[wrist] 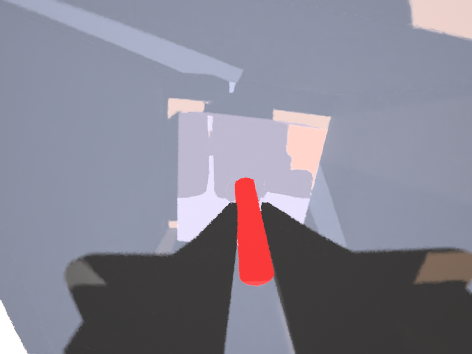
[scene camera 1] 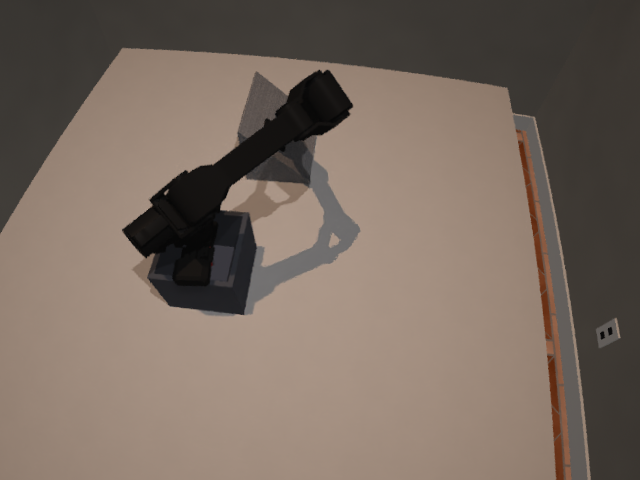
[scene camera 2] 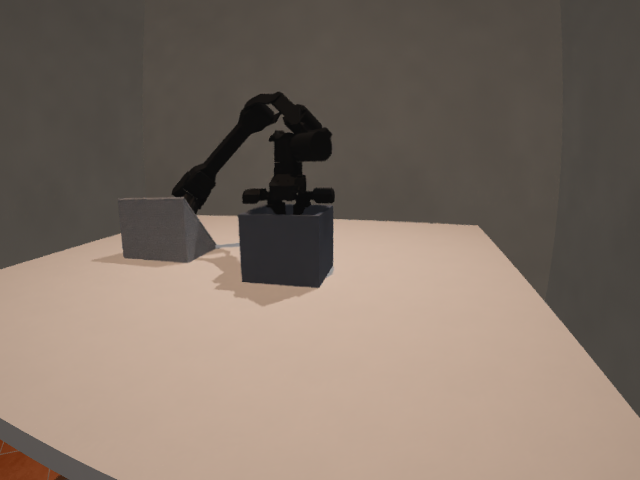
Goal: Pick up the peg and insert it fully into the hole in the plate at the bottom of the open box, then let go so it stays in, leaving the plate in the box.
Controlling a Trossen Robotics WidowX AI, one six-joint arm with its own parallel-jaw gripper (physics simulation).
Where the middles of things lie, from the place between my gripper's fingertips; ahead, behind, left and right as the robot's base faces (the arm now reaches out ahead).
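Scene:
The dark box [scene camera 2: 294, 250] is 10 mm below my hand, and the pale plate [wrist: 215, 150] is 50 mm below it. There's a red peg [wrist: 255, 266] too, and that one's right at my hand.

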